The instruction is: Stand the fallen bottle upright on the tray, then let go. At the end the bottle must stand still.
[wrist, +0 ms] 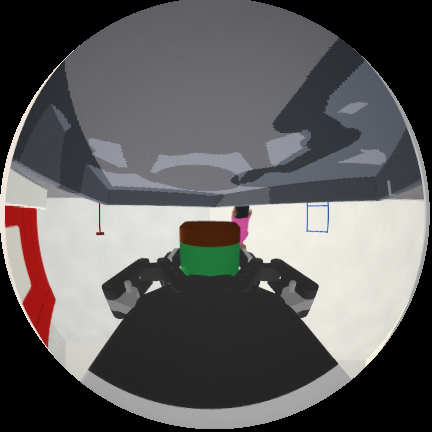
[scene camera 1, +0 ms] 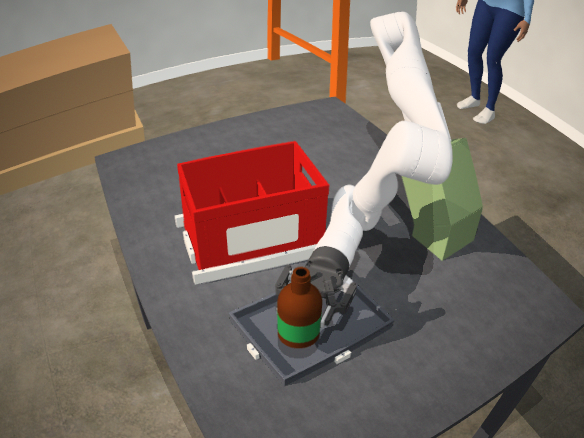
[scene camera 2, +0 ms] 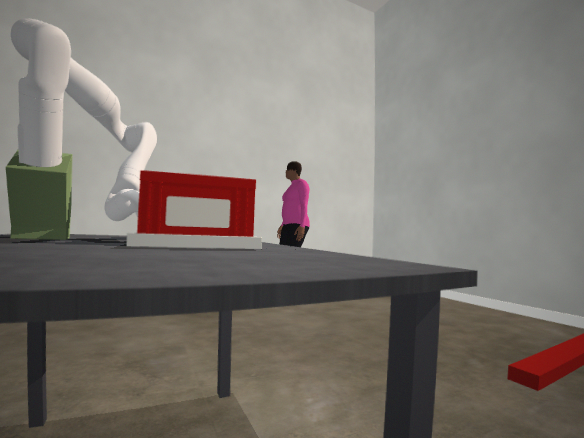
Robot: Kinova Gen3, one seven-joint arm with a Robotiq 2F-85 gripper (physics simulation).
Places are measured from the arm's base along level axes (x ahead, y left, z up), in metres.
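Where they show: gripper, fingertip midpoint: (wrist: 209,255); arm's base, link origin: (scene camera 2: 41,159).
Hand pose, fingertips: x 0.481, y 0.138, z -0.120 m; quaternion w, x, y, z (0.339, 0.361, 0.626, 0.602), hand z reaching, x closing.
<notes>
Each offset is from my fingertips to the top centre of the thing. "spot": to the spot under its first point.
The brown bottle @(dx +0.003, dy +0.001, dz +0.113 m) (scene camera 1: 300,299) (wrist: 210,234) with a green label is upright, its neck up, over the left part of the dark grey tray @(dx -0.056, dy -0.031, dz -0.064 m) (scene camera 1: 357,322) (wrist: 325,190). My gripper (scene camera 1: 302,312) (wrist: 209,255) is shut on the bottle's body from the side, with one finger on each side. A shadow shows below the bottle's base in scene camera 1, and the base looks slightly above the tray floor; contact is hard to tell. The bottle, tray and gripper do not show in scene camera 2.
A red crate @(dx -0.107, dy -0.314, dz +0.086 m) (scene camera 1: 260,220) (scene camera 2: 197,182) stands behind the tray, edged by white strips (scene camera 1: 250,265) (scene camera 2: 195,241). Small white blocks @(spot: dx +0.078, dy -0.033, dz -0.074 m) (scene camera 1: 253,351) @(spot: dx -0.046, dy +0.073, dz -0.075 m) (scene camera 1: 343,356) sit by the tray's outer edges. The green robot base (scene camera 1: 462,215) (scene camera 2: 40,200) stands at the right in scene camera 1.
</notes>
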